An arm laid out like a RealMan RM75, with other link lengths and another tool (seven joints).
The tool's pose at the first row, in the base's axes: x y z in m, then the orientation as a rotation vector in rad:
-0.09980 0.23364 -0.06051 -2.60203 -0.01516 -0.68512
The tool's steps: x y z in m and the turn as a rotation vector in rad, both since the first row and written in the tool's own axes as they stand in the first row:
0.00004 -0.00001 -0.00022 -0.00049 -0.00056 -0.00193
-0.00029 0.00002 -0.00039 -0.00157 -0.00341 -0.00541
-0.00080 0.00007 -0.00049 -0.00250 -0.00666 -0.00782
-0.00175 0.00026 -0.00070 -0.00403 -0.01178 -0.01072
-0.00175 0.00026 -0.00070 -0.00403 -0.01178 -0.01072
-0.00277 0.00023 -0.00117 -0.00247 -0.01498 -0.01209
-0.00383 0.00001 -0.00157 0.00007 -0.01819 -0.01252
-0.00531 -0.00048 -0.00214 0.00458 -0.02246 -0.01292
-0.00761 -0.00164 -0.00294 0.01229 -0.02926 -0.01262
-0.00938 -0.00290 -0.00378 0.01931 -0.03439 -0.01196
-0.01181 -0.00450 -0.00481 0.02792 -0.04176 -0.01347
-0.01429 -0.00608 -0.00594 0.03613 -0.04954 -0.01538
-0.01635 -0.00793 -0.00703 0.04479 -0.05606 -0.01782
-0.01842 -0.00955 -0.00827 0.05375 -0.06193 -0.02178
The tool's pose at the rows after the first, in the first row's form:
-0.09987 0.23355 -0.06032 -2.60300 -0.01768 -0.68516
-0.10023 0.23349 -0.06035 -2.60558 -0.02273 -0.68287
-0.10072 0.23345 -0.06053 -2.60797 -0.02656 -0.67966
-0.10163 0.23329 -0.06090 -2.61164 -0.03141 -0.67427
-0.10163 0.23329 -0.06090 -2.61164 -0.03141 -0.67427
-0.10275 0.23322 -0.06100 -2.61145 -0.03471 -0.67031
-0.10389 0.23335 -0.06110 -2.61017 -0.03711 -0.66583
-0.10551 0.23370 -0.06114 -2.60734 -0.04046 -0.65963
-0.10804 0.23463 -0.06112 -2.60215 -0.04472 -0.64935
-0.11013 0.23559 -0.06077 -2.59698 -0.04775 -0.64125
-0.11294 0.23684 -0.06044 -2.59133 -0.05480 -0.63076
-0.11583 0.23803 -0.06007 -2.58620 -0.06233 -0.61995
-0.11837 0.23944 -0.05942 -2.58027 -0.07027 -0.61092
-0.12096 0.24058 -0.05875 -2.57403 -0.08004 -0.60321

